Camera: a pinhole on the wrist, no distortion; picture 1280 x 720 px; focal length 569.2 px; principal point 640.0 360.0 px. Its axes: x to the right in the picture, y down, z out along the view. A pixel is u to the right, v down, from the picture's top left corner.
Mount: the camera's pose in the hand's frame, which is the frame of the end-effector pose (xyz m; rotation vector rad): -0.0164 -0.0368 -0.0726 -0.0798 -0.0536 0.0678
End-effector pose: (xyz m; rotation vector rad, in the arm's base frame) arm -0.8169 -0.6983 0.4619 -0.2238 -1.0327 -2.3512
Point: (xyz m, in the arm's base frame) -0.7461 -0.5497 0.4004
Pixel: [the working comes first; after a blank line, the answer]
In the camera's frame: -0.1234 -0.0465 0.1355

121.8 164.6
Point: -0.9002 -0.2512 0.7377
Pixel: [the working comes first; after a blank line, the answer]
In the camera's frame: 0.0201 -0.1288 0.5819

659.6 234.0
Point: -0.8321 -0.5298 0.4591
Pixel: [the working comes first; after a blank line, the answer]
In the camera's frame: -0.0379 -0.0784 0.1896

526.1 124.6
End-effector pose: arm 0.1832 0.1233 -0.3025 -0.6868 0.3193 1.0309
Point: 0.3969 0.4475 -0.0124
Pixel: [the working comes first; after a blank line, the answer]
In the camera's frame: 0.1960 -0.1995 0.4646

880.1 115.6
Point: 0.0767 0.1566 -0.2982
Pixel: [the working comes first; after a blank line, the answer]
In the camera's frame: -0.0008 0.1304 0.1163

outside the picture
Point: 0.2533 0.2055 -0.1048
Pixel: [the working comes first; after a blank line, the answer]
In the camera's frame: 0.0072 -0.0916 0.2635

655.5 162.2
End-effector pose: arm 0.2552 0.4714 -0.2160 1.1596 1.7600 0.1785
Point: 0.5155 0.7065 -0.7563
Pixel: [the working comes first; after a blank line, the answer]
In the camera's frame: 0.5492 -0.0599 0.4342

outside the picture
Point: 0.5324 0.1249 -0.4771
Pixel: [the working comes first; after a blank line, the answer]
In the camera's frame: -0.0788 -0.1637 0.5405

557.0 187.6
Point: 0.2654 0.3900 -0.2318
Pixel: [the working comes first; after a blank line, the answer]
In the camera's frame: -0.0309 -0.0165 0.1189

492.2 280.8
